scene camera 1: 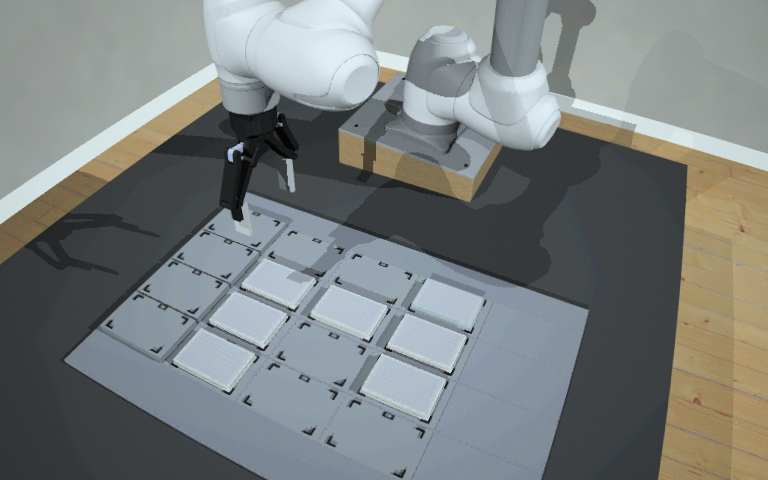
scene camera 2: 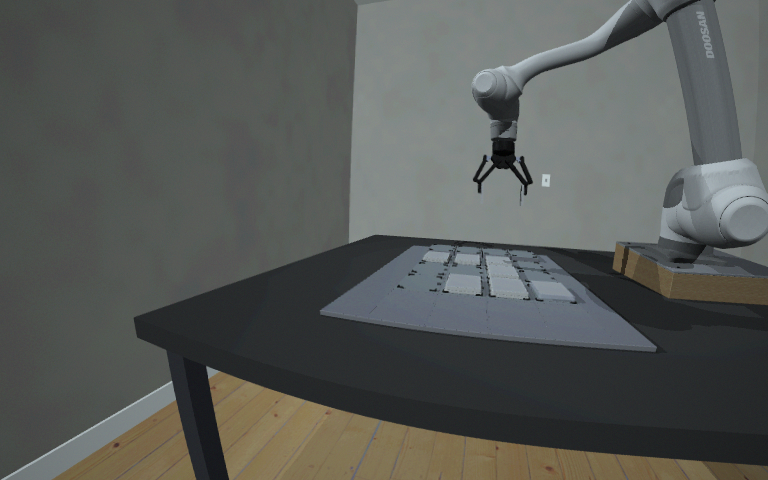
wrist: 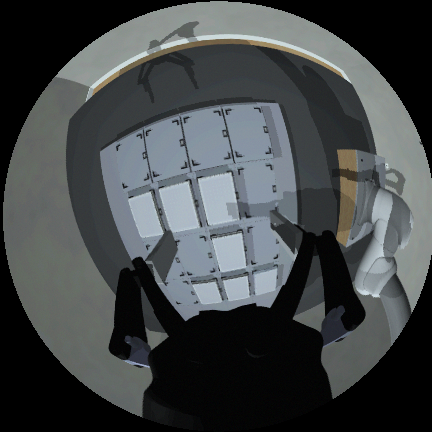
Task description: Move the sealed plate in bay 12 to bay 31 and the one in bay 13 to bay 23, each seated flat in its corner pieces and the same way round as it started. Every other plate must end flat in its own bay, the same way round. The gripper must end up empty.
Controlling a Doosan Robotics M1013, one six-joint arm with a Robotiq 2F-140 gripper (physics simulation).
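Frame: origin at the arm's base, x ahead, y left, z up, level; millimetres.
Where they show: gripper, fingertip midpoint: point(scene camera 1: 266, 209) point(scene camera 2: 501, 204) point(wrist: 221, 230); arm's base, origin of the base link: point(scene camera 1: 429, 127) point(scene camera 2: 682, 256) point(wrist: 369, 201).
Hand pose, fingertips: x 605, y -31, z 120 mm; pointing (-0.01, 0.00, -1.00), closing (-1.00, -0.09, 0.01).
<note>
Things, the pixels of their top centre, and the offset from my fingertips. "spot": a spot on its surface instead. Level surfaces: height alone.
- sealed white plate, middle of its top: point(scene camera 1: 278, 280) point(wrist: 219, 199) point(scene camera 2: 498, 259) dx -3, dy +0, dz -188 mm
- Bay 13, surface spot: point(scene camera 1: 304, 247) point(wrist: 262, 185) spot: dx -123, dy -23, dz -202 mm
- bay 12, surface spot: point(scene camera 1: 373, 275) point(wrist: 265, 242) spot: dx -131, dy +149, dz -202 mm
- bay 33, surface spot: point(scene camera 1: 248, 318) spot: dx +106, dy +14, dz -188 mm
- bay 43, surface spot: point(scene camera 1: 214, 360) spot: dx +215, dy +25, dz -188 mm
- bay 22, surface spot: point(scene camera 1: 348, 311) spot: dx -11, dy +166, dz -187 mm
- bay 21, surface spot: point(scene camera 1: 427, 342) spot: dx -25, dy +330, dz -188 mm
- bay 11, surface spot: point(scene camera 1: 447, 302) spot: dx -133, dy +318, dz -188 mm
- dark table, its level: dz -212 mm
My gripper point(scene camera 1: 267, 204) point(scene camera 2: 501, 198) point(wrist: 221, 230) is open and empty, high above the board. A sealed white plate point(scene camera 1: 278, 283) point(scene camera 2: 498, 260) point(wrist: 218, 197) lies in bay 23, looking flat inside its corner pieces. Another plate point(scene camera 1: 403, 386) point(scene camera 2: 464, 283) point(wrist: 206, 292) lies in bay 31, also looking flat. Bay 13 point(scene camera 1: 304, 247) point(wrist: 256, 187) and bay 12 point(scene camera 1: 373, 275) point(wrist: 262, 245) hold no plate. The bay labels are too small to read now; I place the bays by the board's layout. Which way round the plates lie cannot be told.
Other plates lie flat in bay 33 point(scene camera 1: 248, 318), bay 43 point(scene camera 1: 214, 360), bay 22 point(scene camera 1: 348, 311), bay 21 point(scene camera 1: 427, 342) and bay 11 point(scene camera 1: 447, 302). The grey board point(scene camera 1: 526, 362) point(scene camera 2: 481, 322) rests on the dark table point(scene camera 2: 396, 373). The arm's wooden base point(scene camera 1: 404, 166) stands behind.
</note>
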